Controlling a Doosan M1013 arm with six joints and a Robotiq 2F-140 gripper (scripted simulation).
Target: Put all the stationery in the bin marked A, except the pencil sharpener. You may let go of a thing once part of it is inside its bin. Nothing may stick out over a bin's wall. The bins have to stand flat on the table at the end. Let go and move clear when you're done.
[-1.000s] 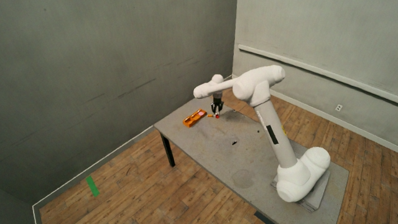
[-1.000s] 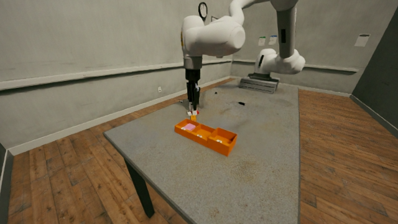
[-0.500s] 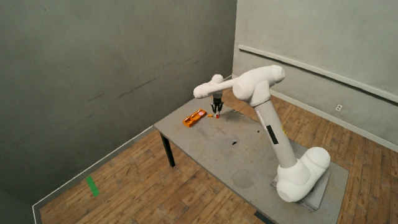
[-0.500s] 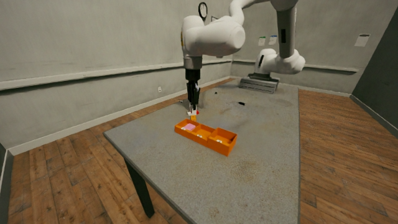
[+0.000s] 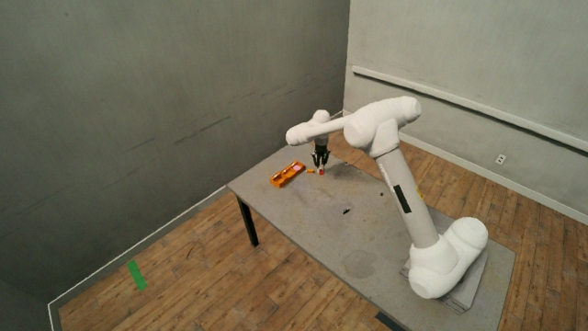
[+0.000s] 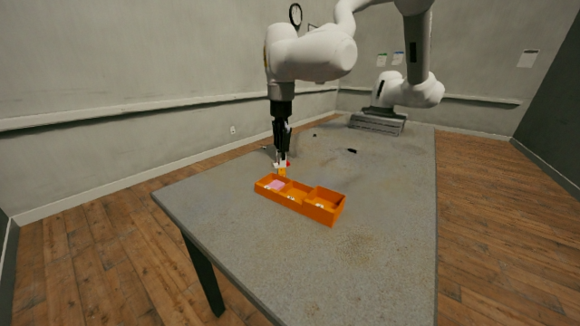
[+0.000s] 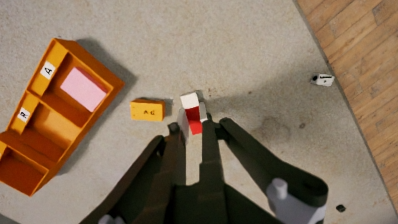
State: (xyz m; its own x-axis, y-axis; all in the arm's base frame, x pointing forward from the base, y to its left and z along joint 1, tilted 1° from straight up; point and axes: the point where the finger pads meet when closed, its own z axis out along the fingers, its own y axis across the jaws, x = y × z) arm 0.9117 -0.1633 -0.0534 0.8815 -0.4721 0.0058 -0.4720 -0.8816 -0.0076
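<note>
The pink eraser is 13 cm ahead of my hand, 9 cm to the left of it and 2 cm below it. The rest, counted from my hand: small white item 9 cm behind, 18 cm to the right, 3 cm below; then small red object 1 cm ahead, 3 cm below; then small orange-yellow block 6 cm ahead, 5 cm to the left, 3 cm below.
</note>
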